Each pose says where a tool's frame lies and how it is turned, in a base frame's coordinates. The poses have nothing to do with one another.
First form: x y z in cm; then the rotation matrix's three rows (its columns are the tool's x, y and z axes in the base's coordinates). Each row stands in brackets.
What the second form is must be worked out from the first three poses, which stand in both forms.
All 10 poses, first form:
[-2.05 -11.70 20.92], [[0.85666 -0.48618 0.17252], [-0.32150 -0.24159 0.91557], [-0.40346 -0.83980 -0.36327]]
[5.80 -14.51 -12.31], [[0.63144 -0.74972 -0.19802], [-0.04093 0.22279 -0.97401], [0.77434 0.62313 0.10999]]
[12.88 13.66 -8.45], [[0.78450 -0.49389 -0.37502], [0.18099 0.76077 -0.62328], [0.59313 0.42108 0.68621]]
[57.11 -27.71 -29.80], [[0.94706 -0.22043 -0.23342], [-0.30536 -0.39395 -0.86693], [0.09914 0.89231 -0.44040]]
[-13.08 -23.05 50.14], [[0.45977 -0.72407 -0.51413], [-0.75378 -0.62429 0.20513], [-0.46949 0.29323 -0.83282]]
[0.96 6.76 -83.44], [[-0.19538 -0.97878 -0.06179], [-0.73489 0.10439 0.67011], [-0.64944 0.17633 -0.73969]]
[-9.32 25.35 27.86], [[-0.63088 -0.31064 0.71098], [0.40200 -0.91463 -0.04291], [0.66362 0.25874 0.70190]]
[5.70 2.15 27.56], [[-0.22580 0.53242 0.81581], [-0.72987 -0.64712 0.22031], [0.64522 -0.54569 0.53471]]
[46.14 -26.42 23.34], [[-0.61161 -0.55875 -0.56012], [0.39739 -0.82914 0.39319], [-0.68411 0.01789 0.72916]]
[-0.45 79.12 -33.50], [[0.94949 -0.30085 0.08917], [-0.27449 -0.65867 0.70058], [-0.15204 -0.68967 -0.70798]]
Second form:
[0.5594 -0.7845 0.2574 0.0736 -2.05 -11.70 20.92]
[0.7008 0.5698 -0.3469 0.2529 5.80 -14.51 -12.31]
[0.8988 0.2905 -0.2693 0.1877 12.88 13.66 -8.45]
[0.5274 0.8339 -0.1576 -0.0403 57.11 -27.71 -29.80]
[0.0258 0.8539 -0.4327 -0.2880 -13.08 -23.05 50.14]
[0.2057 -0.6000 0.7140 0.2964 0.96 6.76 -83.44]
[0.1977 0.3814 0.0599 0.9010 -9.32 25.35 27.86]
[0.4068 -0.4708 0.1048 -0.7758 5.70 2.15 27.56]
[0.2685 -0.3494 0.1154 0.8902 46.14 -26.42 23.34]
[0.3817 -0.9105 0.1580 0.0173 -0.45 79.12 -33.50]

